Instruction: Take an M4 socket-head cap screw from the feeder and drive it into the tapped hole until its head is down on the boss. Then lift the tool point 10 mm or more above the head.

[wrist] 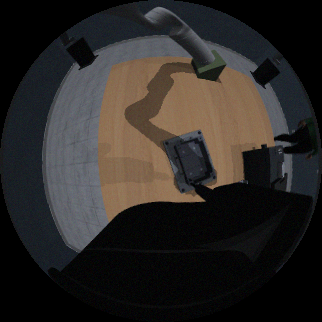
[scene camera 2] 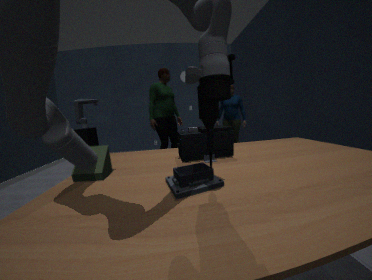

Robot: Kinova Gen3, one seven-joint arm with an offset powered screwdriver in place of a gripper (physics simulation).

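Note:
My screwdriver (scene camera 2: 211, 167) (wrist: 193, 183) points straight down, with its thin bit at one corner of a dark open box-shaped part (scene camera 2: 193, 173) (wrist: 194, 159). The part sits on a grey plate (scene camera 2: 198, 188) (wrist: 171, 159) with holes at its corners. The tip is at or just above the corner boss; a gap or contact cannot be made out. The tapped hole is hidden at the tip, and whether a screw or its head is under the bit is too small and dark to tell. A black unit (scene camera 2: 192, 147) (wrist: 257, 167), possibly the feeder, stands behind the part.
A green block (scene camera 2: 103, 162) (wrist: 213, 71) under a grey arm (scene camera 2: 70, 142) (wrist: 192, 44) stands at the table's far left in the scene view. A small pale piece (scene camera 2: 210, 158) lies before the black unit. Two people stand beyond the wooden table (scene camera 2: 300, 200) (wrist: 120, 110).

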